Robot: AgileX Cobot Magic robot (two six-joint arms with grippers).
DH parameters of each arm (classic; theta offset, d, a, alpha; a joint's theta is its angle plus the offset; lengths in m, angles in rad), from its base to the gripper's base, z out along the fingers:
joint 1: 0 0.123 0 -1.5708
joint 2: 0.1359 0 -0.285 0
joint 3: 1.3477 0 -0.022 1.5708
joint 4: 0 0.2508 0 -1.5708
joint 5: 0 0 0.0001 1.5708
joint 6: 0 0.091 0 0
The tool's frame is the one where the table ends.
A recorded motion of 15 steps. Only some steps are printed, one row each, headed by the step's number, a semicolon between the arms.
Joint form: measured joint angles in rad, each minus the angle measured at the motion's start. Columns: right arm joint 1, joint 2, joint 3, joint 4, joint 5, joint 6; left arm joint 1, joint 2, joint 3, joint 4, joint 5, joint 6.
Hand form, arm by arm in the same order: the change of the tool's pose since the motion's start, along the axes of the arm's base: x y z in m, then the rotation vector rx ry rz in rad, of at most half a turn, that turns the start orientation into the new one. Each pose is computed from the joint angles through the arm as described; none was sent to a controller.
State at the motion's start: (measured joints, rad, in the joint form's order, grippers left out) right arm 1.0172 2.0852 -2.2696 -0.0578 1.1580 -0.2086; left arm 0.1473 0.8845 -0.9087 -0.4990 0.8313 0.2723
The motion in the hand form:
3: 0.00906 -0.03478 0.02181 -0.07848 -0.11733 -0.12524; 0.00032 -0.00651 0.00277 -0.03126 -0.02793 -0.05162
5: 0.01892 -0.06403 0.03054 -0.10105 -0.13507 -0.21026; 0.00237 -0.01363 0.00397 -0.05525 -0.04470 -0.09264
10: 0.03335 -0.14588 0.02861 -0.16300 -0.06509 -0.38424; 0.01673 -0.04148 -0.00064 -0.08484 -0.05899 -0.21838
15: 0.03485 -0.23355 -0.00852 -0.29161 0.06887 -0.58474; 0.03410 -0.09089 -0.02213 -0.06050 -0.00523 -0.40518
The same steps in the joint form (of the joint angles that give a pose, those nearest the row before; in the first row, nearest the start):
3: -0.0235 -0.0868 0.0607 -0.1861 0.0378 0.0573; -0.0127 0.0000 0.0000 -0.0772 -0.0022 0.0566
5: -0.0714 -0.1558 0.1364 -0.2336 0.0429 0.0871; -0.0462 0.0071 0.0000 -0.1182 -0.0168 0.0782
10: -0.2335 -0.3464 0.4053 -0.2263 0.0465 0.1125; -0.2133 0.0692 0.0000 -0.1550 -0.1052 0.0949
15: -0.4308 -0.5106 0.7329 -0.2242 0.0543 0.1328; -0.4603 0.1966 0.0000 -0.1302 -0.2046 0.0948

